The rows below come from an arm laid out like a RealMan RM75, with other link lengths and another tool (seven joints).
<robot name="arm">
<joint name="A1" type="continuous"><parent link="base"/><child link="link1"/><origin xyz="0 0 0.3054"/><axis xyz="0 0 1"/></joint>
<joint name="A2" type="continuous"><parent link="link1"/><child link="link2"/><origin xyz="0 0 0"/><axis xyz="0 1 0"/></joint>
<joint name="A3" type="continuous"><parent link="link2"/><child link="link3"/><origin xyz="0 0 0.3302"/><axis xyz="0 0 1"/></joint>
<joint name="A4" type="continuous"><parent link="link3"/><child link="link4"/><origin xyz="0 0 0"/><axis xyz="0 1 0"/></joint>
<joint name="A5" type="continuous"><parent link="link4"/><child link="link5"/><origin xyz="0 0 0.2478"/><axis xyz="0 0 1"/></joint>
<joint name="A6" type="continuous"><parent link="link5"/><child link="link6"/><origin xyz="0 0 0"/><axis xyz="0 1 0"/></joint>
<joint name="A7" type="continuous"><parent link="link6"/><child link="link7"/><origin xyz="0 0 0.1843"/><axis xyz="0 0 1"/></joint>
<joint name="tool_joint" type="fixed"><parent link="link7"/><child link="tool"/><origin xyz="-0.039 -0.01 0.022" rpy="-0.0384 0 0.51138"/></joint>
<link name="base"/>
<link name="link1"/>
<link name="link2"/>
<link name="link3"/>
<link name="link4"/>
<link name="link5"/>
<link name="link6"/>
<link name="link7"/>
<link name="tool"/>
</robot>
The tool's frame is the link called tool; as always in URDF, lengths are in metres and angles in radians. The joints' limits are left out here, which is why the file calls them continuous.
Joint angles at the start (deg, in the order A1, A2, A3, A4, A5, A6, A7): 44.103, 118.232, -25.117, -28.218, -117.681, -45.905, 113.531
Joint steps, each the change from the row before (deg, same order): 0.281, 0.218, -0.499, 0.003, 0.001, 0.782, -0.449; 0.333, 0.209, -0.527, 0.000, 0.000, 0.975, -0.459; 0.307, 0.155, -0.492, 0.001, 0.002, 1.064, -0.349; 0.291, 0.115, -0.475, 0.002, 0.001, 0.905, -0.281; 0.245, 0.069, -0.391, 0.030, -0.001, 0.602, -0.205; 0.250, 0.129, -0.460, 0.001, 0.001, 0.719, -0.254; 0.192, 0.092, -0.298, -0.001, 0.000, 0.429, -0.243; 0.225, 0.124, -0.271, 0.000, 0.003, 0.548, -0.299; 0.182, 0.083, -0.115, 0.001, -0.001, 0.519, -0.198; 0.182, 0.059, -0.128, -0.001, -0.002, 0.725, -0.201; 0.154, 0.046, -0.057, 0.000, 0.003, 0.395, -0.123; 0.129, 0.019, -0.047, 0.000, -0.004, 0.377, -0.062; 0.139, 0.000, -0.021, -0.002, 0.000, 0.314, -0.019; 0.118, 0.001, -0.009, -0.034, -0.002, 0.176, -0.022; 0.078, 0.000, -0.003, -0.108, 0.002, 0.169, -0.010; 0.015, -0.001, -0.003, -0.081, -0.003, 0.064, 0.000
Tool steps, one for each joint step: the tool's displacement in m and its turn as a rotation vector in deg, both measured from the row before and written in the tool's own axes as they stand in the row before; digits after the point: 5 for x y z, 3 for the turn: 0.00162, 0.00240, 0.00294, 0.265, -0.049, -0.869; 0.00096, 0.00268, 0.00308, 0.341, -0.184, -0.948; -0.00005, 0.00213, 0.00256, 0.420, -0.331, -0.835; -0.00012, 0.00227, 0.00231, 0.339, -0.256, -0.768; 0.00015, 0.00215, 0.00192, 0.195, -0.100, -0.606; 0.00052, 0.00228, 0.00216, 0.244, -0.126, -0.699; 0.00049, 0.00199, 0.00157, 0.106, -0.042, -0.545; 0.00042, 0.00213, 0.00174, 0.142, -0.121, -0.581; -0.00036, 0.00130, 0.00112, 0.165, -0.233, -0.358; -0.00120, 0.00084, 0.00093, 0.304, -0.403, -0.393; -0.00060, 0.00108, 0.00078, 0.114, -0.211, -0.236; -0.00087, 0.00073, 0.00056, 0.134, -0.227, -0.173; -0.00103, 0.00089, 0.00052, 0.087, -0.213, -0.121; -0.00084, 0.00106, 0.00042, 0.008, -0.141, -0.118; -0.00128, 0.00084, 0.00010, 0.018, -0.205, -0.119; -0.00073, 0.00028, -0.00010, 0.011, -0.109, -0.061
